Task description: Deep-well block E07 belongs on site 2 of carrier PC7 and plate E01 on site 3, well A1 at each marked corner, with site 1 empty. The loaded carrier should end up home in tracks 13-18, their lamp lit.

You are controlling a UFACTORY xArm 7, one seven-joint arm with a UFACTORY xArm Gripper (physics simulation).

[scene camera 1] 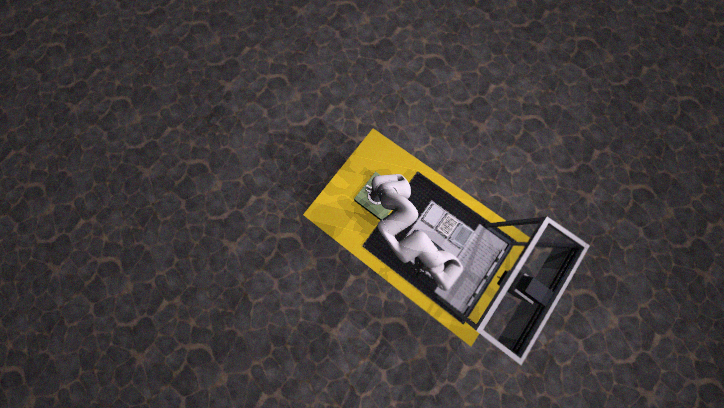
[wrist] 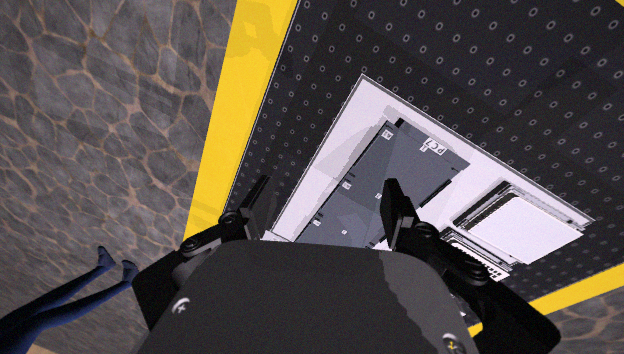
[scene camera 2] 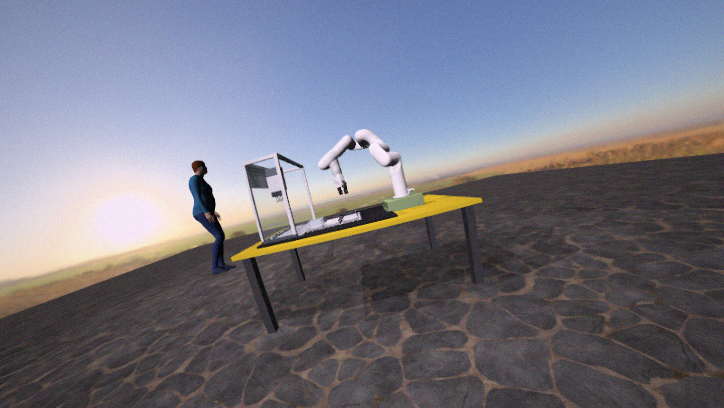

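Pixels of known places: gripper, fingertip midpoint: (scene camera 1: 414, 259) (wrist: 326, 191) (scene camera 2: 343, 194); arm's base, link origin: (scene camera 2: 402, 196).
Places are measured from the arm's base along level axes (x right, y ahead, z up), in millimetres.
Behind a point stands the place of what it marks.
Carrier PC7 (wrist: 413, 162) {x 121, y 363, z -51 mm} is a long dark grey carrier lying on a white tray (wrist: 345, 130) {x 234, y 363, z -62 mm}. Its A1 labels show along one edge, and the sites in view hold no labware; its near end is hidden by my gripper. In scene camera 1 the arm covers much of it. A white-topped piece of labware (wrist: 525, 227) {x -75, y 382, z -36 mm} stands beside it, with another (wrist: 482, 257) {x -76, y 462, z -39 mm} partly behind my right finger. Three pieces (scene camera 1: 434, 213) {x -94, y 389, z -36 mm} (scene camera 1: 447, 226) {x -61, y 504, z -39 mm} (scene camera 1: 461, 236) {x -44, y 604, z -19 mm} show in a row; I cannot tell which is E07 or E01. My gripper (wrist: 326, 191) {x 243, y 377, z 105 mm} (scene camera 2: 343, 191) {x 243, y 377, z 105 mm} is open and empty, high above the tray. No lit lamp can be made out.
A light track deck (scene camera 1: 473, 273) {x 120, y 794, z -62 mm} lies beside the tray. A tall white-edged frame (scene camera 1: 555, 304) {x 115, y 888, z 418 mm} (scene camera 2: 286, 197) {x -207, y 718, z 164 mm} rises at that table end. The green base (scene camera 1: 375, 208) {x 82, y 34, z 1 mm} (scene camera 2: 403, 202) {x -123, y 44, z -31 mm} stands at the other end. A person (scene camera 2: 201, 197) (wrist: 50, 296) stands beyond the frame.
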